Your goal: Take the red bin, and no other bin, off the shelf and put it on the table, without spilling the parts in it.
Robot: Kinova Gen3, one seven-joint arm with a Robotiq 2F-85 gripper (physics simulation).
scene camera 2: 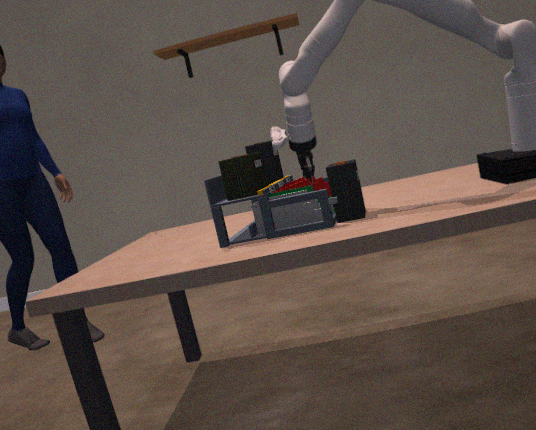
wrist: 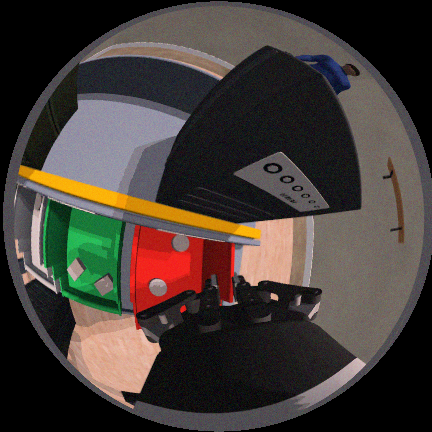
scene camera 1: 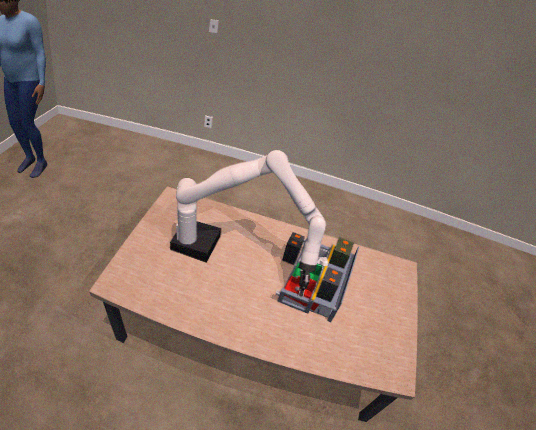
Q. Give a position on a yellow rail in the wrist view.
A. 103, 196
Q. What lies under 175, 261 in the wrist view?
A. A red bin.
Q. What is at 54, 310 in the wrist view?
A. A dark box with orange marks.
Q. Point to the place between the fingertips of my gripper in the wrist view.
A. At 223, 280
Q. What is my gripper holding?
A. A red bin.
